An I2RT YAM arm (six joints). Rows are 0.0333 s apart.
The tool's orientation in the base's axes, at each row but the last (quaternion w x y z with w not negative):
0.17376, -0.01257, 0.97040, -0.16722
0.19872, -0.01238, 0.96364, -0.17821
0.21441, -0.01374, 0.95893, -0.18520
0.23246, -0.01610, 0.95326, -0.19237
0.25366, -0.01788, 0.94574, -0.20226
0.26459, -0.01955, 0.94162, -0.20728
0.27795, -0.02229, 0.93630, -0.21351
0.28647, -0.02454, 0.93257, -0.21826
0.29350, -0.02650, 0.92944, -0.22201
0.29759, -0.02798, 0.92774, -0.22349
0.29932, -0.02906, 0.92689, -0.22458
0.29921, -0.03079, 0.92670, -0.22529
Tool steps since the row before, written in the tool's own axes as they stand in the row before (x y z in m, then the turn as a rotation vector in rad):
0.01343, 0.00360, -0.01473, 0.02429, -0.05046, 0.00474
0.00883, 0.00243, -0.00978, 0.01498, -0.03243, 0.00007
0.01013, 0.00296, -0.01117, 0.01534, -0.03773, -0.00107
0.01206, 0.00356, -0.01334, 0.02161, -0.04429, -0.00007
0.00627, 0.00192, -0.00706, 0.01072, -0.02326, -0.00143
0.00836, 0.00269, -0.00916, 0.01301, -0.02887, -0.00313
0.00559, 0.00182, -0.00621, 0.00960, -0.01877, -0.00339
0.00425, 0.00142, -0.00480, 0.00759, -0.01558, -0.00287
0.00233, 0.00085, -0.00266, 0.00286, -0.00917, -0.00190
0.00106, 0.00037, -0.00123, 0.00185, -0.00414, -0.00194
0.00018, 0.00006, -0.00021, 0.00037, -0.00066, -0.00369
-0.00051, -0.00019, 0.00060, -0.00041, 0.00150, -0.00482
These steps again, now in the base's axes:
-0.01752, 0.00701, 0.00736, -0.02290, -0.05114, 0.00432
-0.01180, 0.00475, 0.00420, -0.01529, -0.03180, 0.00557
-0.01369, 0.00559, 0.00419, -0.01637, -0.03638, 0.00829
-0.01654, 0.00664, 0.00431, -0.02190, -0.04356, 0.00719
-0.00877, 0.00354, 0.00186, -0.01163, -0.02227, 0.00517
-0.01163, 0.00471, 0.00191, -0.01487, -0.02708, 0.00761
-0.00787, 0.00316, 0.00108, -0.01135, -0.01727, 0.00539
-0.00605, 0.00244, 0.00073, -0.00913, -0.01425, 0.00471
-0.00334, 0.00140, 0.00033, -0.00417, -0.00801, 0.00379
-0.00154, 0.00063, 0.00016, -0.00295, -0.00329, 0.00219
-0.00026, 0.00010, 0.00003, -0.00245, 0.00081, 0.00274
0.00074, -0.00031, -0.00007, -0.00229, 0.00335, 0.00304

